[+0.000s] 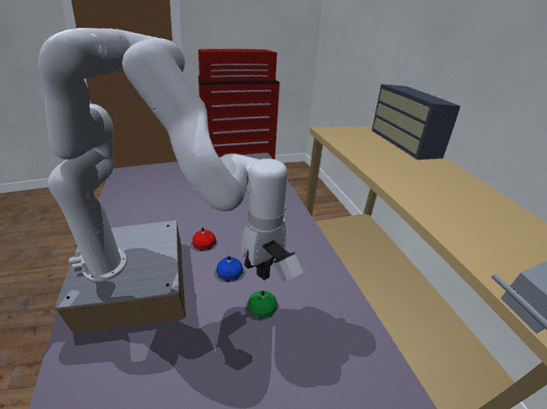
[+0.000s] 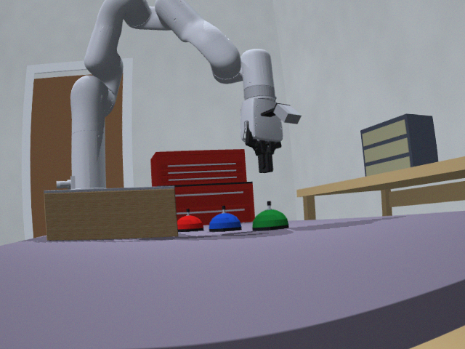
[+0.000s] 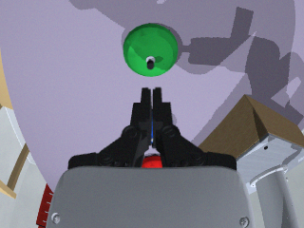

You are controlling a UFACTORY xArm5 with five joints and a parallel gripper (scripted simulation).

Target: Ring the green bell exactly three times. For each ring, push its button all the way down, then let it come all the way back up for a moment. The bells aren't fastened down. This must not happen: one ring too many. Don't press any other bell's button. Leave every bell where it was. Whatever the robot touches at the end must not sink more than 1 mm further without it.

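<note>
My hand is 11 cm above the green bell. Round my hand: blue bell 16 cm to the left, 11 cm below, 5 cm behind; then red bell 32 cm to the left, 11 cm below, 10 cm behind.
</note>
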